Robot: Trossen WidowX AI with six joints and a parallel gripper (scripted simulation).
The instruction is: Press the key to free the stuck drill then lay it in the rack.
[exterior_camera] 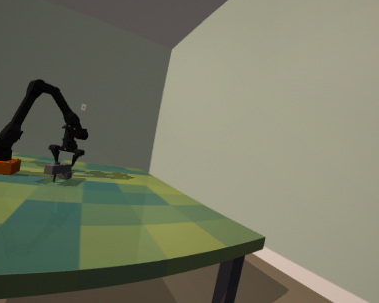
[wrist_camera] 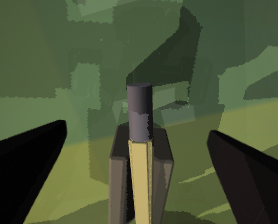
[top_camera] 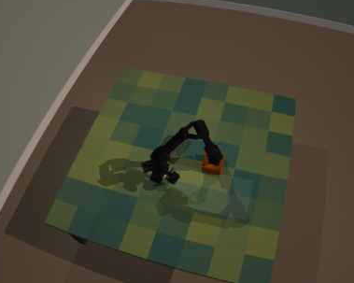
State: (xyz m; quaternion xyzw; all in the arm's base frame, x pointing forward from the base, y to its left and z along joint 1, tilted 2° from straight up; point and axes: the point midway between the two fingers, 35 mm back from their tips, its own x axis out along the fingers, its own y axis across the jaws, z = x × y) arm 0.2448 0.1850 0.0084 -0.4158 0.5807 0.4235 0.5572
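My gripper tip is 3 cm to the left of the small yellow key and 1 cm below it. From my gripper tip the other things lie so: long grey bar: 1 cm ahead, 23 cm to the right, 1 cm above; small grey rack: 1 cm behind, 5 cm to the right, 1 cm below.
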